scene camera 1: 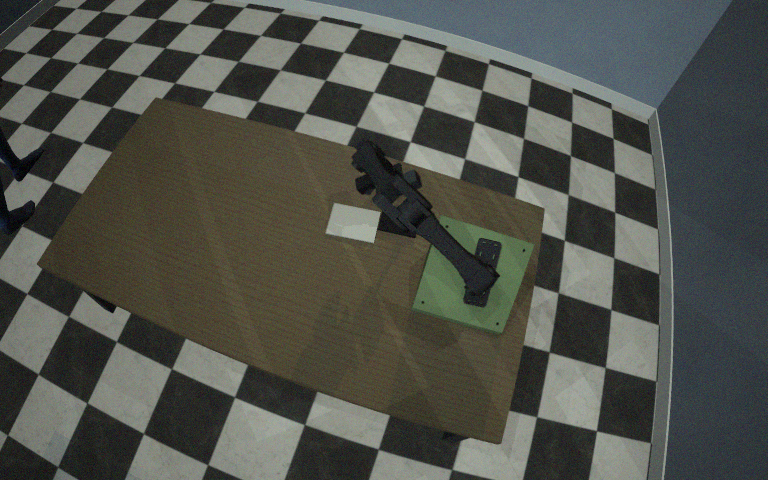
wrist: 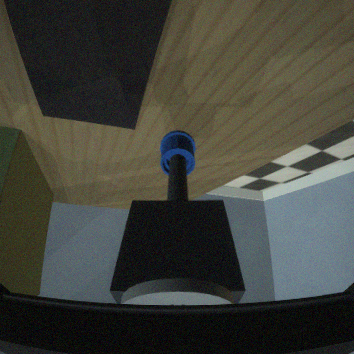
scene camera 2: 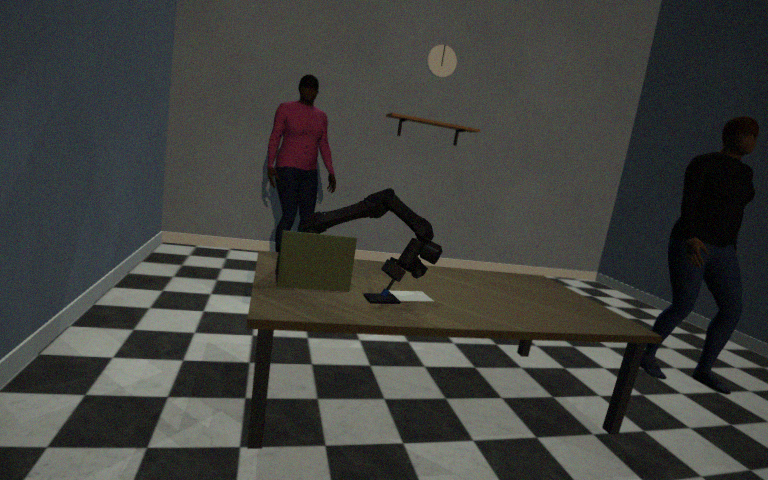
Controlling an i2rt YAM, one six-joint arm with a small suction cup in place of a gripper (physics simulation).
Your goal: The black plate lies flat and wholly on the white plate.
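Frame: origin at the arm's base, x right, y back, z down, level; millimetres.
Seen in the pictures: hand, its tool point: (wrist: 177, 146) (scene camera 2: 383, 296); arm's base, origin of its link: (scene camera 1: 482, 272) (scene camera 2: 310, 248).
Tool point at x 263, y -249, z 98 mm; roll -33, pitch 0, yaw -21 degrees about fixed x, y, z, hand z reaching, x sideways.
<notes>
Pixels of each thing's top centre, then the offset from my tool point to it. Level surfaces: height alone.
- black plate, centre of its top: (wrist: 85, 70) (scene camera 1: 399, 221) (scene camera 2: 381, 297) dx -78, dy -25, dz +33 mm
- white plate, centre of its top: (scene camera 1: 353, 222) (scene camera 2: 411, 295) dx -121, dy -170, dz +37 mm
- wooden table, height of its surface: dz +43 mm
The black plate (scene camera 1: 393, 225) (scene camera 2: 378, 298) (wrist: 90, 55) lies on the table, partly hidden by the arm in scene camera 1. It is beside the white plate (scene camera 1: 353, 223) (scene camera 2: 416, 296), at or very near its edge; whether they touch or slightly overlap is unclear. The white plate lies flat and does not show in the wrist view. My gripper, a blue suction cup (scene camera 2: 385, 292) (wrist: 178, 145), is open and holds nothing. In scene camera 2 it appears low at the black plate's back edge; in the wrist view it shows apart from the plate. The arm hides it in scene camera 1.
A green block (scene camera 1: 441, 283) (scene camera 2: 317, 263) (wrist: 22, 215) carries the arm's base at one end of the wooden table (scene camera 1: 198, 226) (scene camera 2: 509, 308). A person in pink (scene camera 2: 299, 135) stands behind the table; another in black (scene camera 2: 714, 198) stands beyond its right end.
</notes>
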